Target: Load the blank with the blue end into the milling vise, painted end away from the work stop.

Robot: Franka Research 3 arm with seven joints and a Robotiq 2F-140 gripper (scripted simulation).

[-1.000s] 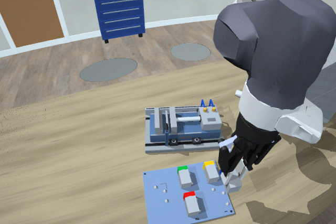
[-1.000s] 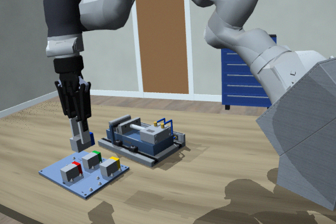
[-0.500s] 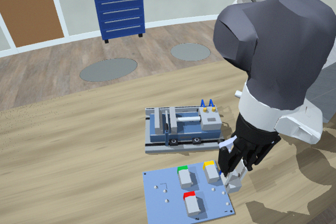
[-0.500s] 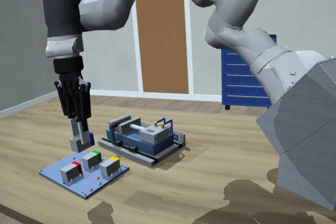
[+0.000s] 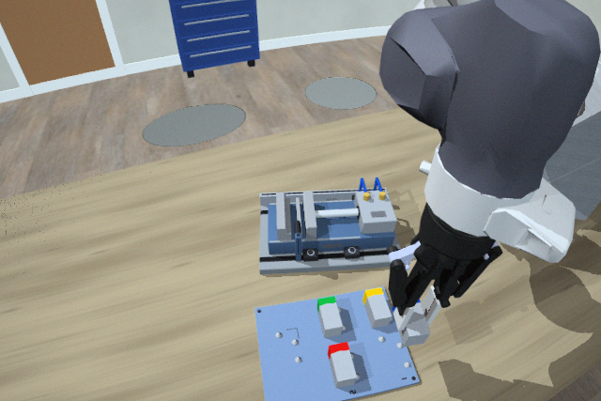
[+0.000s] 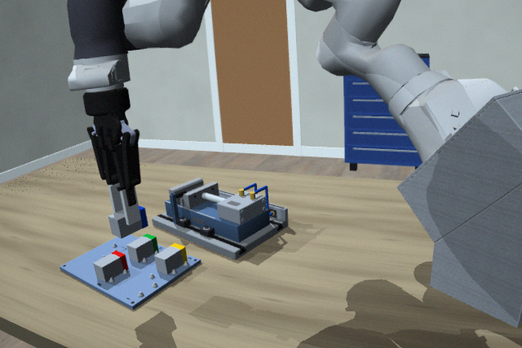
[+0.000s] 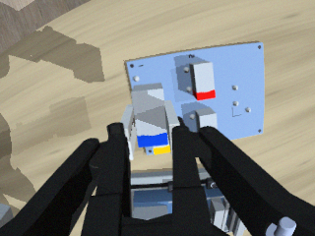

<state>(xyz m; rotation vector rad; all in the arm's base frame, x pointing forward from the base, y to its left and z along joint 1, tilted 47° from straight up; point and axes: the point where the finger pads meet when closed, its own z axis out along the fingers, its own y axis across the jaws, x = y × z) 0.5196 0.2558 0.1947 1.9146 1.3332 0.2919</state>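
The blue-ended blank lies 40 mm below my hand. The rest, counted from my hand: yellow-ended blank 40 mm behind, 80 mm to the right, 160 mm below; then red-ended blank 80 mm ahead, 40 mm to the right, 160 mm below; then green-ended blank 40 mm ahead, 120 mm to the right, 160 mm below.
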